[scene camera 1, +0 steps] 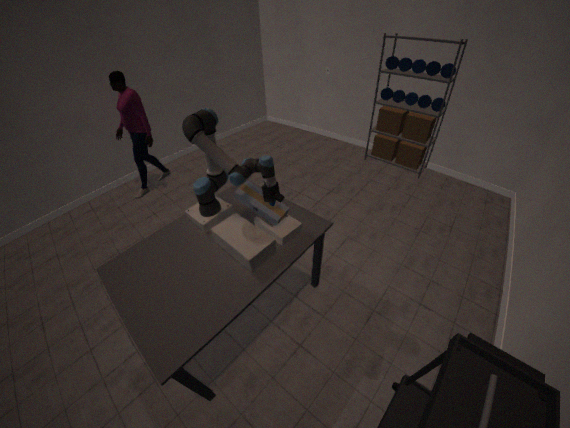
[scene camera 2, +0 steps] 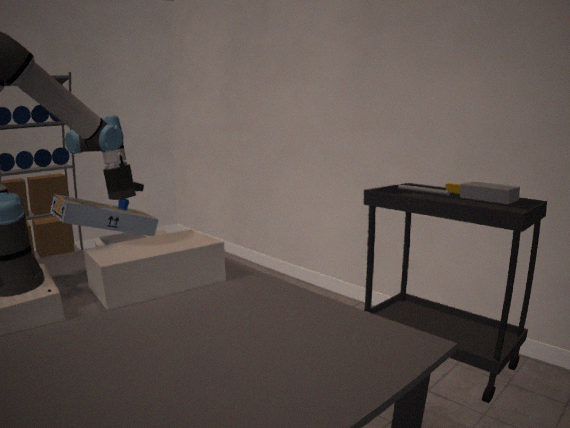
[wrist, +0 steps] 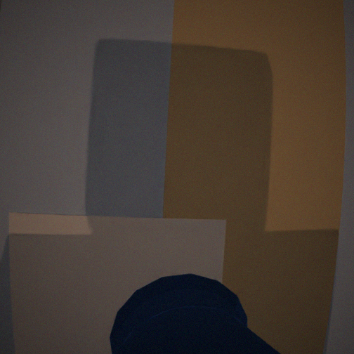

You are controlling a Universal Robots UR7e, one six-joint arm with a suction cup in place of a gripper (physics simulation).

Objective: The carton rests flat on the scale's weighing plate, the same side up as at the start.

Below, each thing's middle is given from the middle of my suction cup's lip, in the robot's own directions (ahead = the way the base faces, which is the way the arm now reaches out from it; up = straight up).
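Counting from my suction cup, I find the beige box (scene camera 2: 120, 274) 25 cm to the right of it, 14 cm below it and 5 cm behind it. The scale (scene camera 1: 288, 228) is 15 cm below my suction cup, 4 cm ahead of it and 1 cm to the right of it. And the carton (scene camera 2: 69, 210)? That is 8 cm behind my suction cup, 2 cm below it and 1 cm to the right of it.
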